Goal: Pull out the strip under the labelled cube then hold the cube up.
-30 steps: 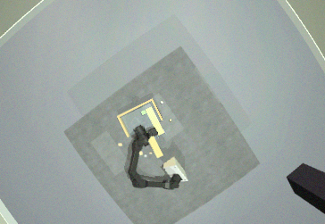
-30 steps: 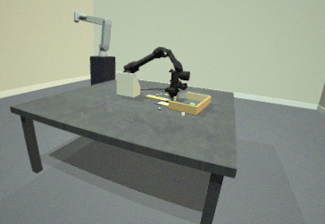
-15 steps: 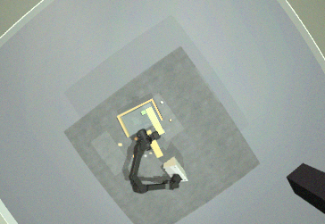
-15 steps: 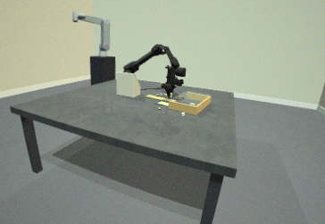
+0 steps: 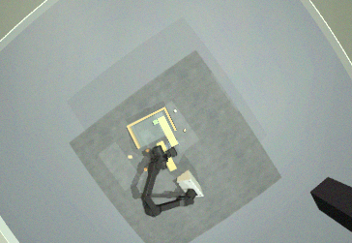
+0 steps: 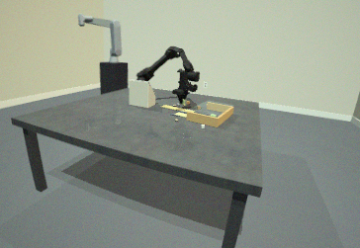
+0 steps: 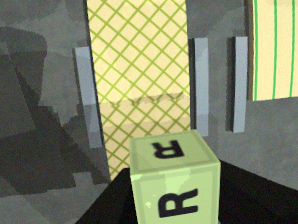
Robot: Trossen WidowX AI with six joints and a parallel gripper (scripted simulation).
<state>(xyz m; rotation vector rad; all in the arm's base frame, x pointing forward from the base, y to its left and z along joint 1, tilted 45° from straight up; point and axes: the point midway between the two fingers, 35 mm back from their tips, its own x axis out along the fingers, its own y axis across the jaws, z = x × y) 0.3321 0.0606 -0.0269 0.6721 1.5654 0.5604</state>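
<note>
Right now my gripper tip is 40 mm past the strip, 10 mm to the right of it and 50 mm above it.
</note>
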